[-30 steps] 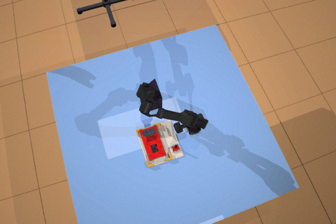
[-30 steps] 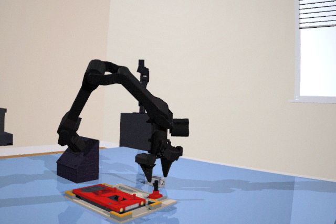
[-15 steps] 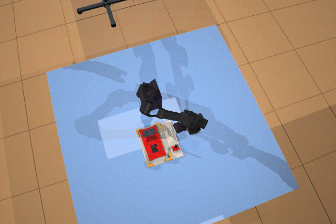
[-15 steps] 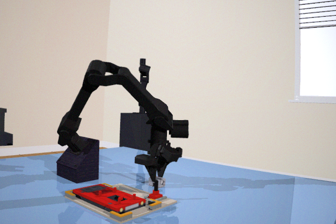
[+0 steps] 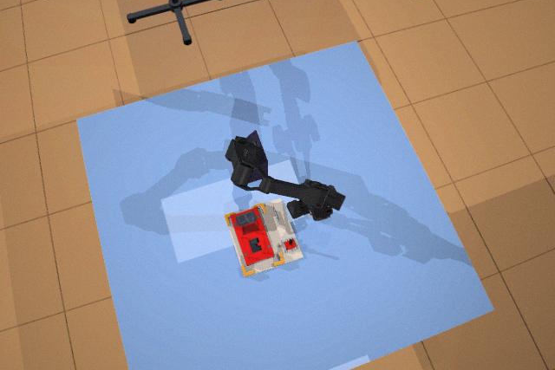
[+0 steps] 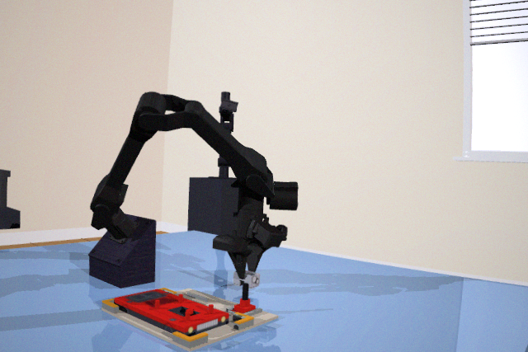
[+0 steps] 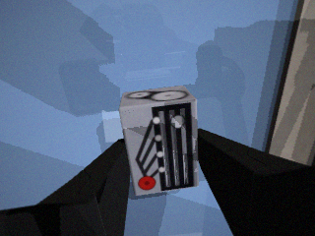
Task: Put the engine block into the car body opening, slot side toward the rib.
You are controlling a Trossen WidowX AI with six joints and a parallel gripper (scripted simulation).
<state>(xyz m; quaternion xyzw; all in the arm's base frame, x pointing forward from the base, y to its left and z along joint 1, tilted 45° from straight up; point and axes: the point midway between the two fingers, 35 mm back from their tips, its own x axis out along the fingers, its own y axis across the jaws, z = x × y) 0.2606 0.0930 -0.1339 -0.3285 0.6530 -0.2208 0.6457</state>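
Now: the dark peg 100 mm ahead of my gripper tip and 110 mm to the right of it. From my gripper tip the other things lie so: grey engine block (10 mm below).
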